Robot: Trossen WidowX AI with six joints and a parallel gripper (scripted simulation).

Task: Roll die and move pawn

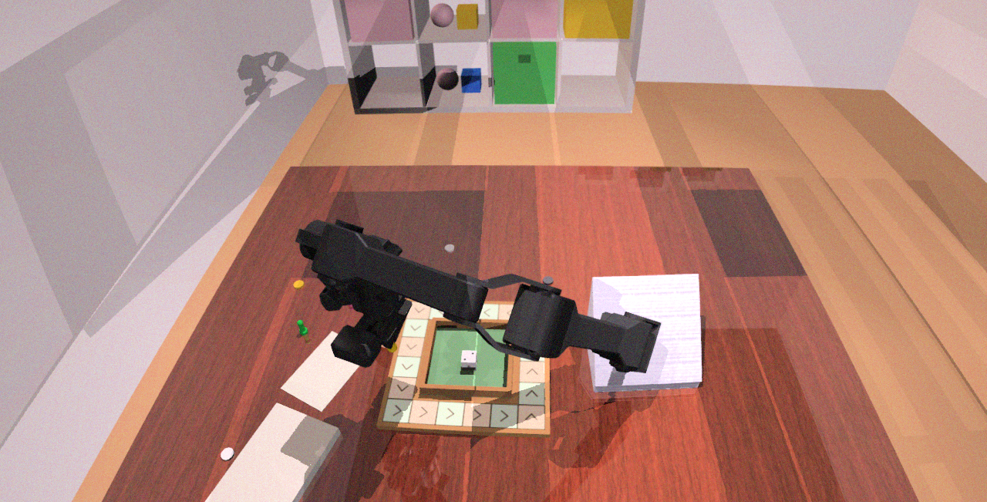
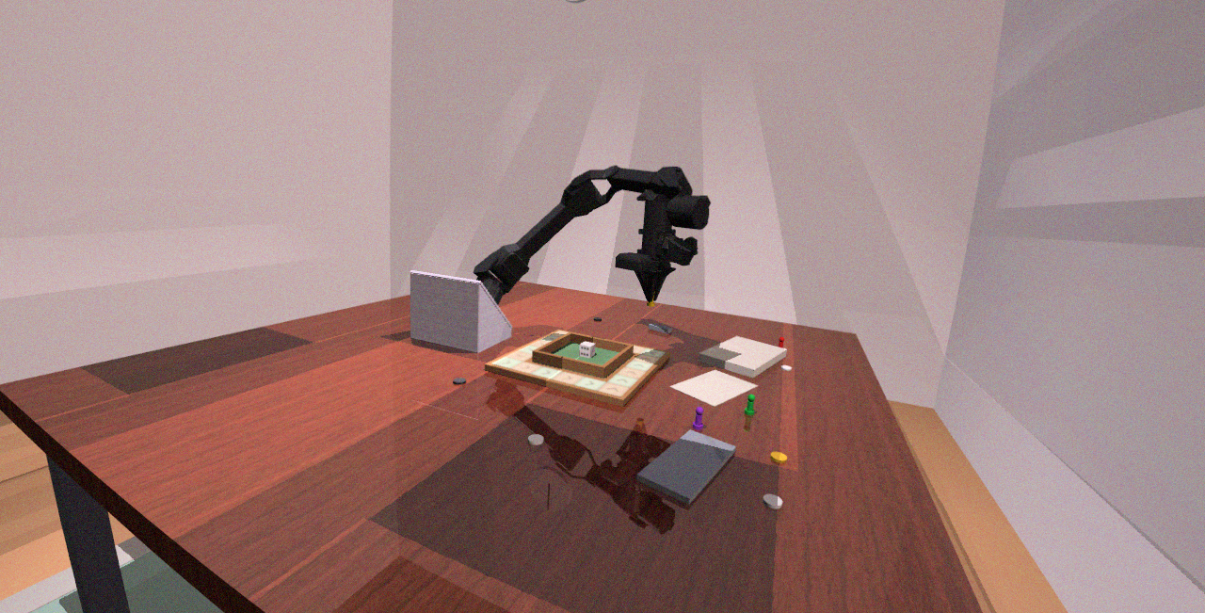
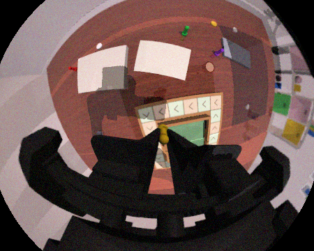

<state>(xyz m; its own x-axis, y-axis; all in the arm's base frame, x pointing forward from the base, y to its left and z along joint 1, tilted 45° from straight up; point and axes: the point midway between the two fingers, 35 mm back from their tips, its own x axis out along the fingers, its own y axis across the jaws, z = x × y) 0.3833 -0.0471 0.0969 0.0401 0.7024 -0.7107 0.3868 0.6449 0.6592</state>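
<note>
Right now my gripper tip is 120 mm past the white die, 40 mm to the left of it and 110 mm above it. Also, from my gripper tip: green pawn: 210 mm ahead, 140 mm to the right, 120 mm below; then green tray: 120 mm behind, 60 mm to the right, 130 mm below; then yellow pawn: 10 mm above.
</note>
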